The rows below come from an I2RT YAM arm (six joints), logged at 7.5 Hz.
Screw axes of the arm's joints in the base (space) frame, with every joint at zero. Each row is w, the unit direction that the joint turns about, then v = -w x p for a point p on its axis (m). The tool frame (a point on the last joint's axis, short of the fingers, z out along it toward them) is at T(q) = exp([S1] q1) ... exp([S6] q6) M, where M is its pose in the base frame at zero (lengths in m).
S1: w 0 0 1 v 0.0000 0.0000 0.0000
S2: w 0 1 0 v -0.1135 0.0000 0.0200
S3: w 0 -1 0 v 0.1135 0.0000 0.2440
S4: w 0 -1 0 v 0.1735 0.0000 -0.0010
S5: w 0 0 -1 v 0.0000 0.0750 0.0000
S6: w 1 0 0 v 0.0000 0.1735 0.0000
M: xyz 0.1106 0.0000 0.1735 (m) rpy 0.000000 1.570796 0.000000 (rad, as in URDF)
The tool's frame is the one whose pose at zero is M.
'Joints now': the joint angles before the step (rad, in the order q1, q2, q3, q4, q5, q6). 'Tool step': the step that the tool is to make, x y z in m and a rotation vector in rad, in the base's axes. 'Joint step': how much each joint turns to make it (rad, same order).
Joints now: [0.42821 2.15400 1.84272 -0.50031 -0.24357 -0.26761]
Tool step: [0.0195 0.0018 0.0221 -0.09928 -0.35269 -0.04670]
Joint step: [0.00012 -0.00006 0.00387 0.25357 0.18550 -0.15519]
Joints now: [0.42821 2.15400 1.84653 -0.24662 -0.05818 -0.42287]
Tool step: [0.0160 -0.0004 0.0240 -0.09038 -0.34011 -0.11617]
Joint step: [-0.00009 0.01155 0.00229 0.28888 0.19600 -0.15719]
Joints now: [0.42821 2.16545 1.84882 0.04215 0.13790 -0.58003]
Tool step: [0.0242 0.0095 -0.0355 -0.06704 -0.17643 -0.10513]
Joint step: [0.00601 0.13362 0.01096 0.27831 0.13533 -0.11255]
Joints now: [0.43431 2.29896 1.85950 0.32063 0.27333 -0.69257]
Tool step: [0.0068 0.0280 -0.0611 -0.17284 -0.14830 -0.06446]
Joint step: [0.04693 0.17195 -0.00344 0.30738 0.12323 -0.22698]
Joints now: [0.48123 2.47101 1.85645 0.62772 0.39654 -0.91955]
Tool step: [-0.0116 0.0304 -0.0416 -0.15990 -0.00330 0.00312]
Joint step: [0.05959 0.09083 -0.00011 0.07950 0.05540 -0.15526]
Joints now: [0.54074 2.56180 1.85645 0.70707 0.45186 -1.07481]
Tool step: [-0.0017 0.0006 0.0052 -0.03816 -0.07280 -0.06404]
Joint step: [0.00614 0.00746 0.00007 0.08864 0.06717 -0.08278]
